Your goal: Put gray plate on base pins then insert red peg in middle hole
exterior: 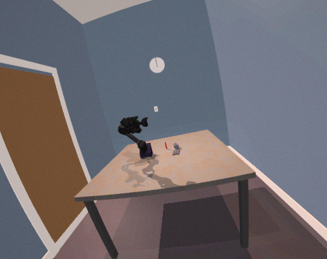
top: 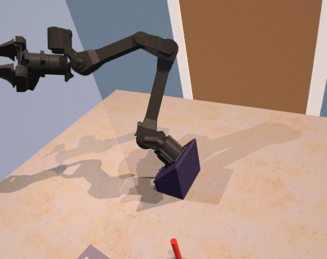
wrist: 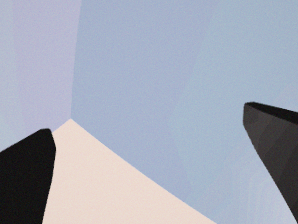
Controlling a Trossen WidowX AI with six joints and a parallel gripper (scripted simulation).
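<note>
Now: the gray plate 13 cm ahead of my gripper tip, 51 cm to the left of it and 42 cm below it. The rest, counted from my gripper tip: red peg: 1 cm ahead, 53 cm to the left, 42 cm below; then base: 14 cm ahead, 37 cm to the left, 45 cm below.
</note>
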